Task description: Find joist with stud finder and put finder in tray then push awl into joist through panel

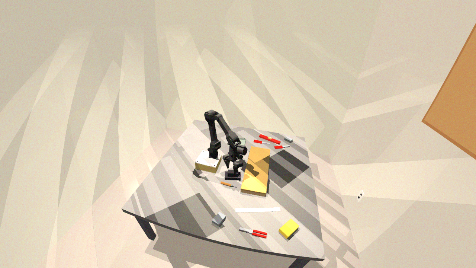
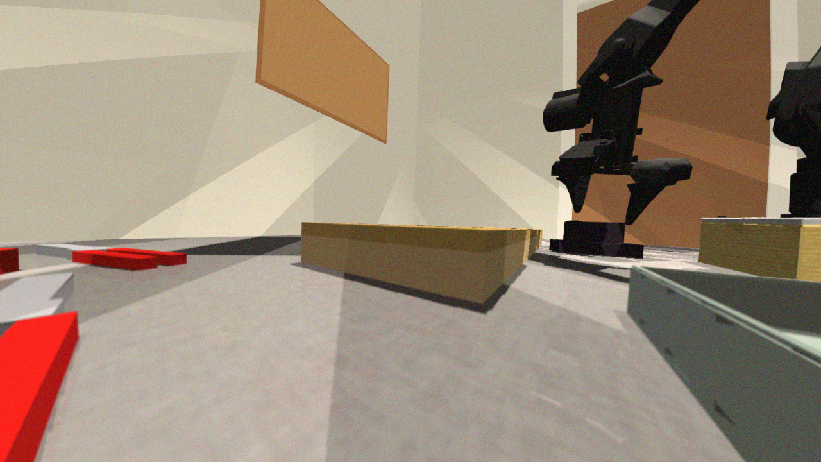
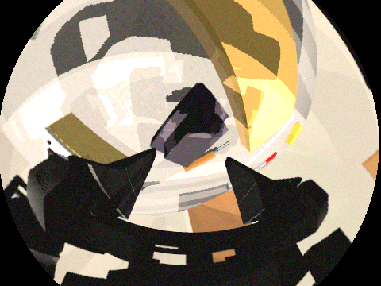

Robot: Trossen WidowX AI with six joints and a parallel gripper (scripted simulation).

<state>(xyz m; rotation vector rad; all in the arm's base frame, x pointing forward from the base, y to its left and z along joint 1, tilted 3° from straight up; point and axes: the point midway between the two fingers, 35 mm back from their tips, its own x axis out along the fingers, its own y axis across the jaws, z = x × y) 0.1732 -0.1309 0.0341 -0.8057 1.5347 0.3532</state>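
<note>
The stud finder is 30 mm ahead of my gripper tip, 20 mm below it and 10 mm to the left of it. Also, from my gripper tip: white strip: 270 mm to the right, 230 mm ahead, 60 mm below; pale green tray: 440 mm to the left, 50 mm below; awl: 90 mm to the right, 60 mm below, 10 mm ahead.
</note>
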